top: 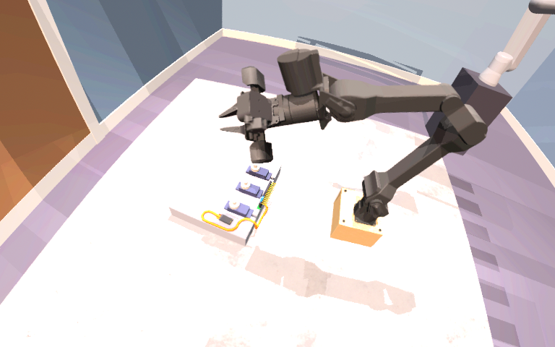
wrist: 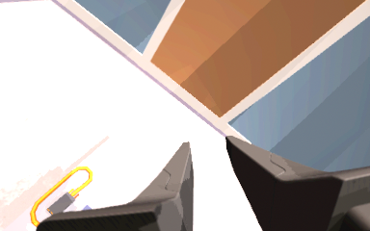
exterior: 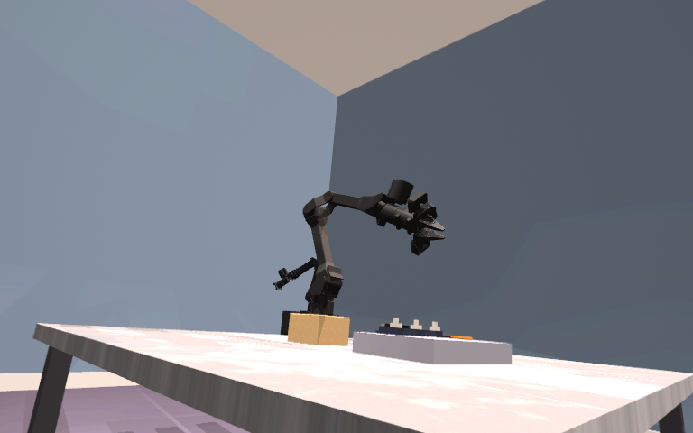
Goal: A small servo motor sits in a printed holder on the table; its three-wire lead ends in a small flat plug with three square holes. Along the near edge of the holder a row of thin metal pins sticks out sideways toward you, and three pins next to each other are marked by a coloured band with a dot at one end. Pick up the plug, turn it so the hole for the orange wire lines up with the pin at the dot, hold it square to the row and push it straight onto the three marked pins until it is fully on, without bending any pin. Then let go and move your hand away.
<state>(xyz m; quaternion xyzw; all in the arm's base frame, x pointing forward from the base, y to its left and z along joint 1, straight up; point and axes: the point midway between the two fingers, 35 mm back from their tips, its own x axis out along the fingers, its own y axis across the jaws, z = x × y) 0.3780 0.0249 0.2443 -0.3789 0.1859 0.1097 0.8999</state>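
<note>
Right now my gripper tip is 24 cm above the blue band, 11 cm past it and 1 cm to the left of it. The rest, counted from my gripper tip: grey holder: 29 cm below, 6 cm to the right, 4 cm ahead; then black pin header: 26 cm below, 11 cm behind, 4 cm to the right.
</note>
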